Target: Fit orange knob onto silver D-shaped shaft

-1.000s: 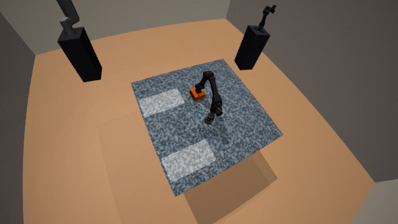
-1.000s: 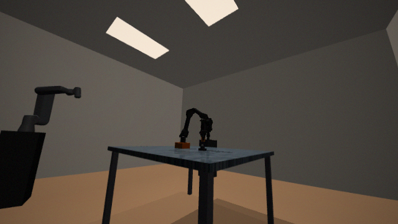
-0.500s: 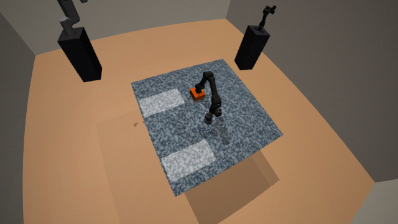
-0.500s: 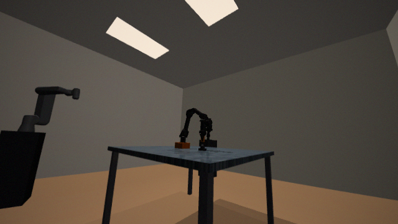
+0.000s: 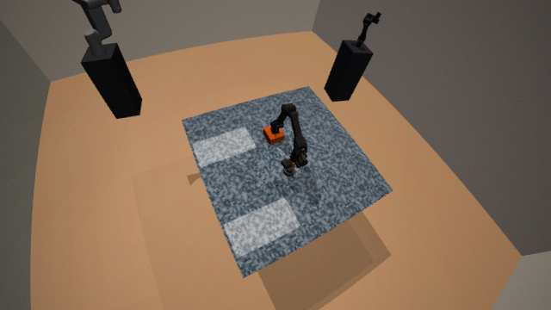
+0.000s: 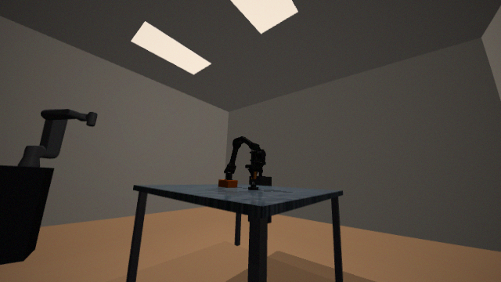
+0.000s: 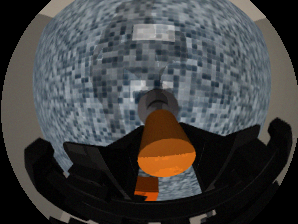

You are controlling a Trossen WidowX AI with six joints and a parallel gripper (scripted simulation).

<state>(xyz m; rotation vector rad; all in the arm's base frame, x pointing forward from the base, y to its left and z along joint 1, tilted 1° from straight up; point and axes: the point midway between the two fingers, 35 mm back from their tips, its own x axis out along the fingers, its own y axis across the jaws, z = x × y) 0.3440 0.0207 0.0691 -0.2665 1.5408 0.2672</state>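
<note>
The round pedestal is 6 cm below my gripper tip. Round my gripper tip: orange knob (3 cm above).
</note>
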